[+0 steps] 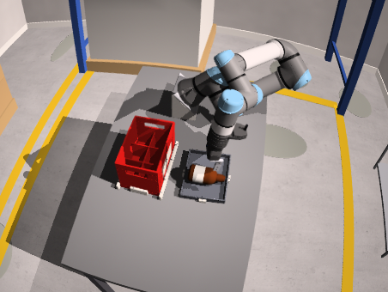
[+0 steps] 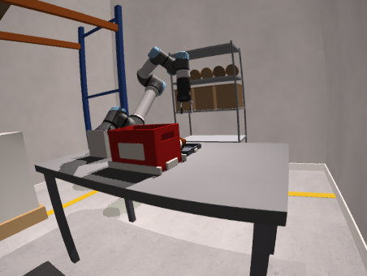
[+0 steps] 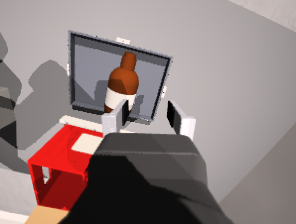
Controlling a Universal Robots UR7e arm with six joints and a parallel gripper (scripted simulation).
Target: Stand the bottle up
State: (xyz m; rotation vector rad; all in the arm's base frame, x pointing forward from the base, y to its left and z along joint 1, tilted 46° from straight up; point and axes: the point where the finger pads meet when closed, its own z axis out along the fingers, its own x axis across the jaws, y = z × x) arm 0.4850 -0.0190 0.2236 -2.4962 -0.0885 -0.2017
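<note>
Right now the bottle is 6 cm behind my hand, 2 cm to the right of it and 18 cm below it. Also, from my hand: tray 8 cm behind, 3 cm to the right, 21 cm below; then red crate 10 cm behind, 29 cm to the right, 14 cm below.
</note>
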